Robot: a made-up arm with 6 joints. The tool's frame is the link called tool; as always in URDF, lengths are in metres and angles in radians. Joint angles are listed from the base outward.
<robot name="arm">
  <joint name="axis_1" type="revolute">
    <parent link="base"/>
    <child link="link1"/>
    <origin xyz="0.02 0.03 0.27"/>
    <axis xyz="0 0 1"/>
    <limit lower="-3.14" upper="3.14"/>
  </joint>
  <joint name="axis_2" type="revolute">
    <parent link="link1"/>
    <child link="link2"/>
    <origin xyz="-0.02 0.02 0.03" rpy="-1.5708 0 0"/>
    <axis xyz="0 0 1"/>
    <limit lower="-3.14" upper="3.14"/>
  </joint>
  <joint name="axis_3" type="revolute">
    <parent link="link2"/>
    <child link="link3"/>
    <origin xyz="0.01 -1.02 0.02"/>
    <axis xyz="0 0 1"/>
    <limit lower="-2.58" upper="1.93"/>
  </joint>
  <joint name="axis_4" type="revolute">
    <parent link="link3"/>
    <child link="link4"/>
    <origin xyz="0.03 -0.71 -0.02" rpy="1.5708 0 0"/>
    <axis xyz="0 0 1"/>
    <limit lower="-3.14" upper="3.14"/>
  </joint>
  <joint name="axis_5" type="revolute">
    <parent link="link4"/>
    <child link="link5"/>
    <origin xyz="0.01 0.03 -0.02" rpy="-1.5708 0 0"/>
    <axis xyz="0 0 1"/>
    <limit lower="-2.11" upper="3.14"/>
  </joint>
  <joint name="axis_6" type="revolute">
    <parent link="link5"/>
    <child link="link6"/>
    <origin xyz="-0.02 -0.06 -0.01" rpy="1.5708 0 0"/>
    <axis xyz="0 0 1"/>
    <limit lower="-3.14" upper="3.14"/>
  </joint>
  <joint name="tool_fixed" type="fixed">
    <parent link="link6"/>
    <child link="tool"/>
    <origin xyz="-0.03 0 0.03" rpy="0 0 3.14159"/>
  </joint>
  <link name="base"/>
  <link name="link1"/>
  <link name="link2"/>
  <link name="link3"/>
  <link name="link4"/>
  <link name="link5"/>
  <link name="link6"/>
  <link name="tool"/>
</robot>
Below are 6 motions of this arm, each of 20 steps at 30 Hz.
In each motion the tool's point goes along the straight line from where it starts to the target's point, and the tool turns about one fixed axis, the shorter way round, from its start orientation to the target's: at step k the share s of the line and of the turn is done. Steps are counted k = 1, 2, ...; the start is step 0. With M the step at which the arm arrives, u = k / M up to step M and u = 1 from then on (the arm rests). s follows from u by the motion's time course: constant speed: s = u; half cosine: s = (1 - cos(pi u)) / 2; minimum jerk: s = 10 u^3 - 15 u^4 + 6 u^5.
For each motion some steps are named. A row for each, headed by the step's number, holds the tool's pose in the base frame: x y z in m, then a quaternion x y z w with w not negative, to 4 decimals.
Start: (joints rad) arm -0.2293 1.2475 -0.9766 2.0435 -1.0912 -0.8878
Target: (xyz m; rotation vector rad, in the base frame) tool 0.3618 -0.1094 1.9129 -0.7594 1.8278 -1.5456
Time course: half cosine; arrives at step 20
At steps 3, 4, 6, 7, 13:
3: 1.0966 -0.3001 1.3123 0.0060 0.5841 -0.7503 0.3096
4: 1.0647 -0.2919 1.3384 -0.0070 0.5905 -0.7449 0.3104
6: 0.9787 -0.2696 1.4086 -0.0420 0.6068 -0.7297 0.3123
7: 0.9268 -0.2561 1.4511 -0.0631 0.6162 -0.7199 0.3132
13: 0.5740 -0.1645 1.7395 -0.2049 0.6693 -0.6415 0.3139

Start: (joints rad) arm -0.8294 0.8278 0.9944 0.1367 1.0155 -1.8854
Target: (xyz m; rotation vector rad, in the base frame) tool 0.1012 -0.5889 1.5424 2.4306 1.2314 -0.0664
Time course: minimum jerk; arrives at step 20
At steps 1, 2, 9, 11, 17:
1: 1.0465 -0.9747 0.6977 0.8654 0.4737 0.0932 0.1344
2: 1.0395 -0.9718 0.7040 0.8655 0.4735 0.0924 0.1349
9: 0.6625 -0.8180 1.0408 0.8704 0.4619 0.0458 0.1641
11: 0.4863 -0.7461 1.1983 0.8717 0.4560 0.0239 0.1776
17: 0.1264 -0.5992 1.5199 0.8726 0.4430 -0.0207 0.2047

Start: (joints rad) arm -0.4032 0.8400 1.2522 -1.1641 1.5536 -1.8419
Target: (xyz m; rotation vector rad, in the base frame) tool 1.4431 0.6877 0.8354 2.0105 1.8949 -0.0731
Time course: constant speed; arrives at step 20
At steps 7, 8, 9, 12, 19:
7: 1.2815 -0.1024 0.6328 0.6092 0.6822 -0.3923 0.0976
8: 1.2940 -0.0417 0.6484 0.6209 0.6854 -0.3656 0.1053
9: 1.3064 0.0191 0.6640 0.6321 0.6879 -0.3385 0.1129
12: 1.3437 0.2015 0.7107 0.6620 0.6915 -0.2556 0.1349
19: 1.4307 0.6269 0.8198 0.7102 0.6779 -0.0550 0.1818

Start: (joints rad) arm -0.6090 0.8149 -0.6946 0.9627 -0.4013 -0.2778
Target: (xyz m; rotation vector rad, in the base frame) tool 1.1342 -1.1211 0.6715 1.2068 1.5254 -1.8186
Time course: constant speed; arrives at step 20
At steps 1, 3, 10, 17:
1: 0.6769 -0.4717 1.6910 0.1599 0.1232 -0.9786 0.0392
3: 0.7251 -0.5400 1.5837 0.1948 0.1747 -0.9631 0.0623
10: 0.8935 -0.7793 1.2081 0.3090 0.3469 -0.8744 0.1404
17: 1.0620 -1.0186 0.8325 0.4056 0.4994 -0.7361 0.2105

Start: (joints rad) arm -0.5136 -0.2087 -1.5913 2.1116 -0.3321 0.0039
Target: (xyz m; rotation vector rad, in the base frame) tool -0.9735 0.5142 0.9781 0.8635 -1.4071 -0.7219
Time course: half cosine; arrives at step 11
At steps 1, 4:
1: -0.8517 0.4669 1.1696 0.2699 -0.6727 -0.3919 0.5666
4: -0.8855 0.4800 1.1164 0.3000 -0.6575 -0.3711 0.5831

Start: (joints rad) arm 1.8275 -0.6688 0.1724 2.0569 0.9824 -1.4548
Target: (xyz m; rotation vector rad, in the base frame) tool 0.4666 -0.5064 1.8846 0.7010 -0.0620 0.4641
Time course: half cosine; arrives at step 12
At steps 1, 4, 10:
1: 0.2319 -0.9907 1.7539 0.5824 -0.0827 -0.3655 0.7214
4: 0.2875 -0.8759 1.7849 0.5462 -0.0729 -0.2308 0.8019
10: 0.4506 -0.5394 1.8757 0.3633 -0.0344 0.1852 0.9124

